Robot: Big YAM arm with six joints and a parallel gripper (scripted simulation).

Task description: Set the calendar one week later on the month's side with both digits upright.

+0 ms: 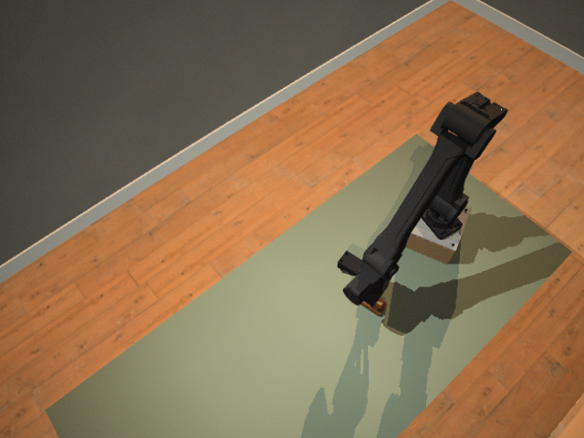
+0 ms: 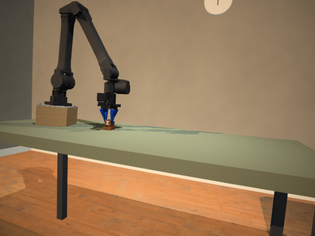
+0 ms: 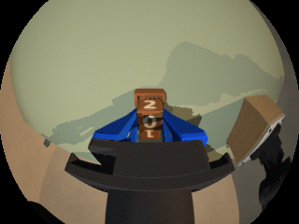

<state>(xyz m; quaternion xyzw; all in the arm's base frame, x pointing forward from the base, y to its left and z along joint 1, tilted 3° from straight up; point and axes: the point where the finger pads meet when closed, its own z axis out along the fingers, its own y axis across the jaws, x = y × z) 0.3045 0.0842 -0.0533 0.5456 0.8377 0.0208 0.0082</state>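
Right now the brown tray is 10 mm behind my hand, 10 mm to the left of it and 30 mm below it. The rest, counted from my hand: brown digit cube: right at my hand.
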